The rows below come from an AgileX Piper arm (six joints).
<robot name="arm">
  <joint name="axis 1" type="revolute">
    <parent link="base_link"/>
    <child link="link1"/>
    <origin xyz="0 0 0.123" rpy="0 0 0"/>
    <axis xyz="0 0 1"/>
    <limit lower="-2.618" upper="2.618"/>
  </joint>
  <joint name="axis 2" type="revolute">
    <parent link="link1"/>
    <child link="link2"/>
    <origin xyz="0 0 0" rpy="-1.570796 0 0"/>
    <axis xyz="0 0 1"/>
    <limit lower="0" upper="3.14"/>
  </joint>
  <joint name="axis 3" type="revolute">
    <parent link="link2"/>
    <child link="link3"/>
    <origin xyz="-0.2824 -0.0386 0" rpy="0 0 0"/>
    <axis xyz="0 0 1"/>
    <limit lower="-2.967" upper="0"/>
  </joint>
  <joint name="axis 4" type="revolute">
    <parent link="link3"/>
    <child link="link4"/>
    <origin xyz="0.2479 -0.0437 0" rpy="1.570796 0 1.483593"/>
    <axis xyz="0 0 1"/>
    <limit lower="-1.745" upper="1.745"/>
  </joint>
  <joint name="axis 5" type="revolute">
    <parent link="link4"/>
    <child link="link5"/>
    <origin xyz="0 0 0" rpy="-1.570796 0 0"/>
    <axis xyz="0 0 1"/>
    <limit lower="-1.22" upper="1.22"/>
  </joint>
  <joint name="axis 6" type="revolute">
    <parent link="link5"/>
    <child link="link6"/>
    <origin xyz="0 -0.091 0" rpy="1.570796 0 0"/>
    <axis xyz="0 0 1"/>
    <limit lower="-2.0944" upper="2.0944"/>
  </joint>
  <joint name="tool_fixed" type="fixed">
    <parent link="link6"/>
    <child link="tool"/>
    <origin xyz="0 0 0" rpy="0 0 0"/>
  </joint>
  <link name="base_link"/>
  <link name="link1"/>
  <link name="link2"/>
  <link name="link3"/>
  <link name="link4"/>
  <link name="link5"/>
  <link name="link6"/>
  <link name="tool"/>
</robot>
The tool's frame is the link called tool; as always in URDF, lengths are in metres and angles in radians.
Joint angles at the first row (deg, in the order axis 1, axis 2, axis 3, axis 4, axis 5, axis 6):
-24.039 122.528 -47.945 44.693 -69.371 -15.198
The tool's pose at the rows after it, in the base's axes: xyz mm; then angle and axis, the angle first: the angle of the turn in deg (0 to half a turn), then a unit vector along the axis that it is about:
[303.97 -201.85 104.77 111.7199 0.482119 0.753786 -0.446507]
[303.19 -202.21 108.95 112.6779 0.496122 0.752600 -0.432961]
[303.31 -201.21 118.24 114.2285 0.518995 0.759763 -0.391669]
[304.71 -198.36 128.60 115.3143 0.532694 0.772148 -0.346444]
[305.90 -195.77 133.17 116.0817 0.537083 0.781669 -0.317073]
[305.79 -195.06 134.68 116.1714 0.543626 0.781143 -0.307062]
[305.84 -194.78 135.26 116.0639 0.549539 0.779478 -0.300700]
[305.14 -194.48 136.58 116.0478 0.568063 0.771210 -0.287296]
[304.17 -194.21 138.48 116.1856 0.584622 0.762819 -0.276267]
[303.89 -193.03 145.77 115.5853 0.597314 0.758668 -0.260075]
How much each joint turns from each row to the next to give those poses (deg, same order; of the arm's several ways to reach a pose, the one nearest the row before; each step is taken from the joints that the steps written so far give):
0.000 -0.119 -0.001 0.550 -0.112 -0.056
-0.061 -1.334 0.001 1.259 2.434 -0.186
-0.144 -3.057 0.051 1.299 6.128 0.052
-0.067 -3.148 -0.001 0.430 6.318 0.052
0.001 -1.596 0.003 -0.085 3.866 0.231
-0.001 -0.503 0.039 0.195 1.008 0.541
0.000 -0.188 0.000 0.049 0.413 0.677
0.000 -0.461 -0.001 0.866 0.851 1.430
0.001 -0.575 0.001 1.123 0.851 0.899
-0.001 -1.518 0.000 0.364 1.474 0.888

